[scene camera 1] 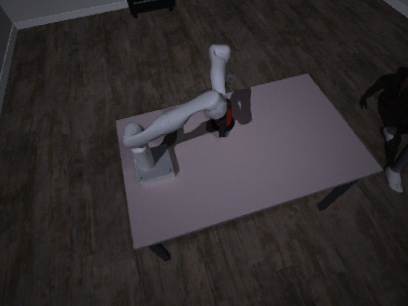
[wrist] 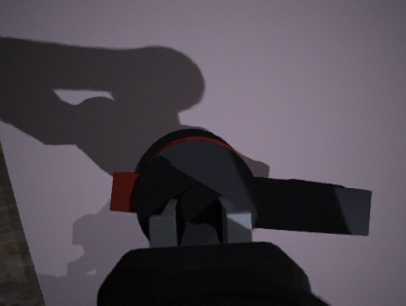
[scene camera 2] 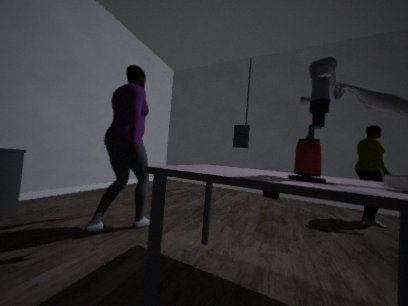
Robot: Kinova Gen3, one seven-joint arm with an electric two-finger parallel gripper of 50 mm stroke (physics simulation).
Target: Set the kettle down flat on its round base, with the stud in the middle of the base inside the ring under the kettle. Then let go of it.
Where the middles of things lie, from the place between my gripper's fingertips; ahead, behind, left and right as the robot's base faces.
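There's the black round base (wrist: pixel 179 134), and my gripper is 10 mm short of it, 10 mm to the right of it and 190 mm above it.
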